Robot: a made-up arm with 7 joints. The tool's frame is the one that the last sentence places. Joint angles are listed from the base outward.
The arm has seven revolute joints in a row. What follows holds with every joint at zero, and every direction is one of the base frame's.
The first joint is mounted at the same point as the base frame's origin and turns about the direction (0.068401, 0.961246, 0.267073), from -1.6 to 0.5 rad.
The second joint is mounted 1 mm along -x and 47 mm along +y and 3 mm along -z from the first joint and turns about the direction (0.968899, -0.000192, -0.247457), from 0 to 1.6 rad.
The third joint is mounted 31 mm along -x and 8 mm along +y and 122 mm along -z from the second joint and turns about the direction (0.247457, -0.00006, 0.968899), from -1.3 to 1.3 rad.
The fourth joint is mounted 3 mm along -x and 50 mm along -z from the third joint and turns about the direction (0.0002, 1, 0.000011), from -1.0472 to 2.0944 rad.
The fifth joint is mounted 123 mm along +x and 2 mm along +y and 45 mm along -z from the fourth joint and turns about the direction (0.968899, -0.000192, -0.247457), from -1.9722 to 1.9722 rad.
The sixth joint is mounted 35 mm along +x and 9 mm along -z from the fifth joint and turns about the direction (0.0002, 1, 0.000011), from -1.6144 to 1.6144 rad.
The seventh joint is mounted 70 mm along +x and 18 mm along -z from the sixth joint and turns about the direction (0.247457, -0.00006, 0.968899), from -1.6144 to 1.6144 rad.
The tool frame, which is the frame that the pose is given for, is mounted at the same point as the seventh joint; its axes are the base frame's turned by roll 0, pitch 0.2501 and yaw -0.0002 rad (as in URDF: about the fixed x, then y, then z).
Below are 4 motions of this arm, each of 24 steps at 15 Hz.
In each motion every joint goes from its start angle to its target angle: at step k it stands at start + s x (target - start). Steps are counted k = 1, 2, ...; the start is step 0. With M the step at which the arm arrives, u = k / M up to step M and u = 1 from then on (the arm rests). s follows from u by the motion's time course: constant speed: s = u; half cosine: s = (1 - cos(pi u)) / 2; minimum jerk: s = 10 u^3 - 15 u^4 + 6 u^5.
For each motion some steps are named. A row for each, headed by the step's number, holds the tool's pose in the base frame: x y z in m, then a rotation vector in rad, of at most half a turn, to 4 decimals.
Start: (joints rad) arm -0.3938 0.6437 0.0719 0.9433 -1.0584 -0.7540 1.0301
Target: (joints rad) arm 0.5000 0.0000 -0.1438 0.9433 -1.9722 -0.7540 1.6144
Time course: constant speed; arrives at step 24
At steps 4, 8, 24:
4: 0.1539 0.2664 -0.2772 -0.3492 0.1213 1.9785
8: 0.0930 0.2434 -0.3200 -0.3621 0.3823 2.2199
24: -0.1734 0.0885 -0.3517 0.0664 -1.0849 -2.4506

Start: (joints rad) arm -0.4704 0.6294 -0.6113 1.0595 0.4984 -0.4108 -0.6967
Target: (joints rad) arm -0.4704 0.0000 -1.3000 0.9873 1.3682 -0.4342 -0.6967
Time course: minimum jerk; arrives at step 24
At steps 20, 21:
20: 0.0782 -0.0824 -0.3679 1.8470 0.1066 -2.4629
21: 0.0754 -0.0867 -0.3670 1.8691 0.0715 -2.4721

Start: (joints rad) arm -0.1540 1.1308 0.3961 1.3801 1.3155 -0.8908 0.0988
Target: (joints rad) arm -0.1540 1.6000 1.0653 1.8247 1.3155 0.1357 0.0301
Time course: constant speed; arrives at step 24
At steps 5, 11, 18, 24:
5: 0.0486 0.4139 -0.1554 1.5984 1.1311 -0.1757
11: 0.0251 0.4401 -0.1099 1.5922 1.3535 0.2354
18: -0.0045 0.4528 -0.0639 1.4628 1.5611 0.6941
24: -0.0265 0.4509 -0.0339 1.2596 1.6930 1.0381

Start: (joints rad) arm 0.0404 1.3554 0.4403 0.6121 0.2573 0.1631 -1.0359
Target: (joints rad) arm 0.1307 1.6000 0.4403 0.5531 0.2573 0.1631 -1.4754
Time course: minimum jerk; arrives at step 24
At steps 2, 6, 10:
2: 0.1634 0.3930 -0.0302 0.9209 1.2857 -0.1361
6: 0.1656 0.3918 -0.0231 0.9212 1.3135 -0.1659
10: 0.1715 0.3880 -0.0062 0.9195 1.3849 -0.2381

